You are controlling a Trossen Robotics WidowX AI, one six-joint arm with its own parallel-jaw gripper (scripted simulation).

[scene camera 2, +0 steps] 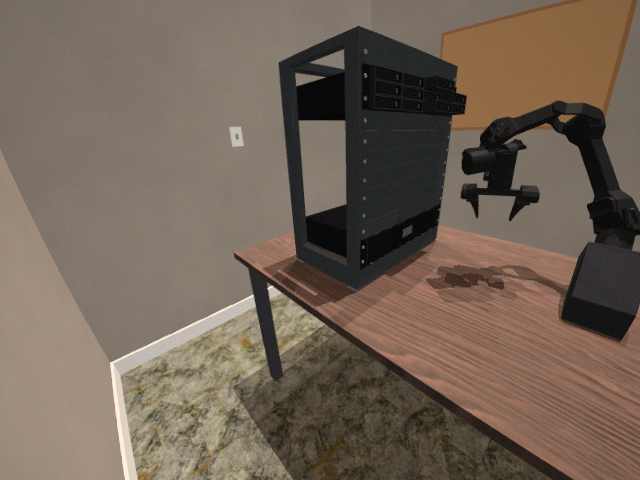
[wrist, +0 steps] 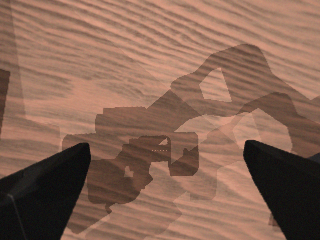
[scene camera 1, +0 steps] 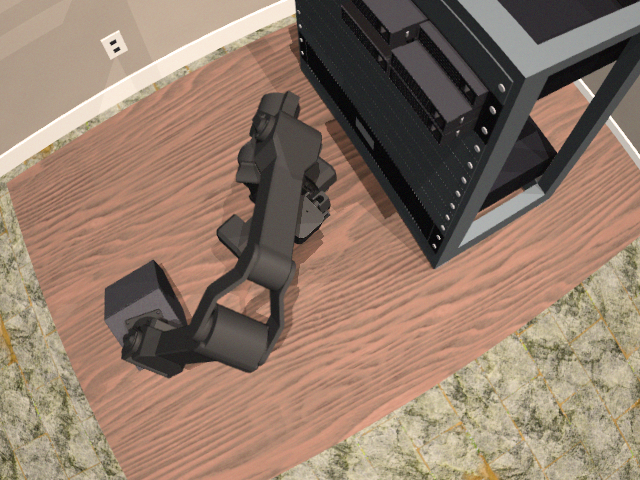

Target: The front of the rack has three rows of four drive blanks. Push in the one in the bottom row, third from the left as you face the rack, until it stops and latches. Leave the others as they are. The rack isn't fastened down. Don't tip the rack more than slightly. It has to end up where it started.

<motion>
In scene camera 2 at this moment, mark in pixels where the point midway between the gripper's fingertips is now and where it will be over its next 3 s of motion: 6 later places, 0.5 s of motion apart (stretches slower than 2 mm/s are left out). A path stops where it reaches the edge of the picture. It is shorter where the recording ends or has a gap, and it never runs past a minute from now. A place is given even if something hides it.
My gripper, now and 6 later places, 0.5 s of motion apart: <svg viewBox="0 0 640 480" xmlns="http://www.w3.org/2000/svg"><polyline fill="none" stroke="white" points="493,219 492,211 493,177 496,137 498,114 500,99 499,96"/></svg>
</motion>
